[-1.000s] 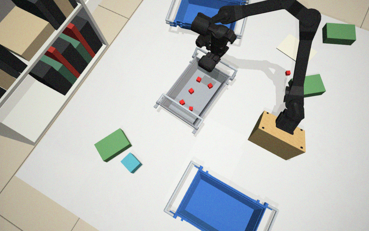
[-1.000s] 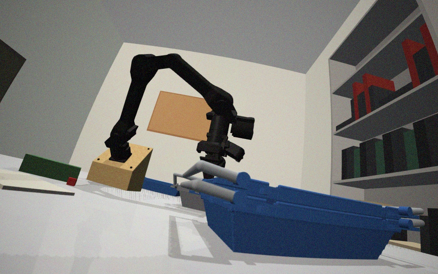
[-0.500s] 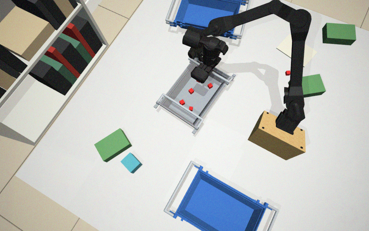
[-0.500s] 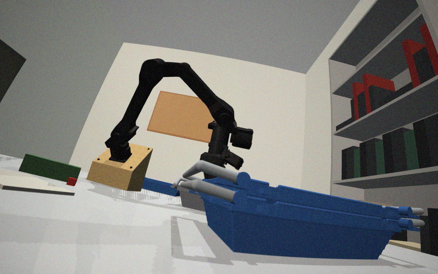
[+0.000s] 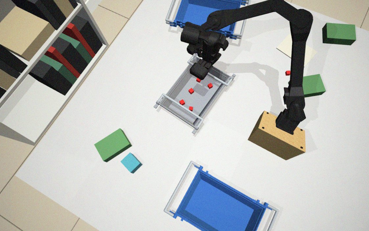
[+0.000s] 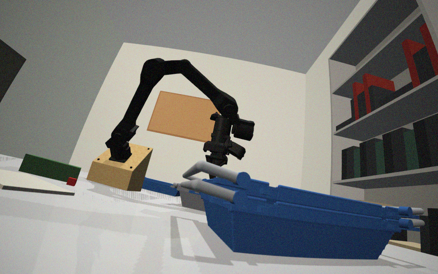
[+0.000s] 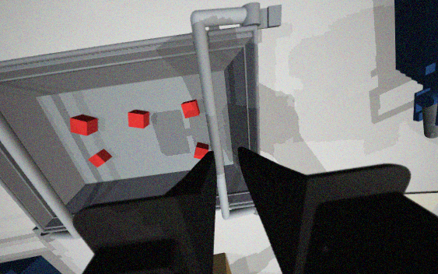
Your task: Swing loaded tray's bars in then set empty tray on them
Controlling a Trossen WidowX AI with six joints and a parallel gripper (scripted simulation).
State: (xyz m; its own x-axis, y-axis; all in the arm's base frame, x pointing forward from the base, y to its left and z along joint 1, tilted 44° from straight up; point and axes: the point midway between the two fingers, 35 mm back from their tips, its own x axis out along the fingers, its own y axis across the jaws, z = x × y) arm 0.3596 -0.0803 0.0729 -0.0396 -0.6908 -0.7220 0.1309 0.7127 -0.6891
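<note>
My gripper tip is now 28 cm past the blue tray, 48 cm to the right of it and 5 cm above it. Also, from my gripper tip: cream sheet: 30 cm behind, 30 cm to the right, 9 cm below; red block: 31 cm behind, 17 cm to the right, 8 cm below; cyan block: 10 cm ahead, 48 cm to the left, 7 cm below.
</note>
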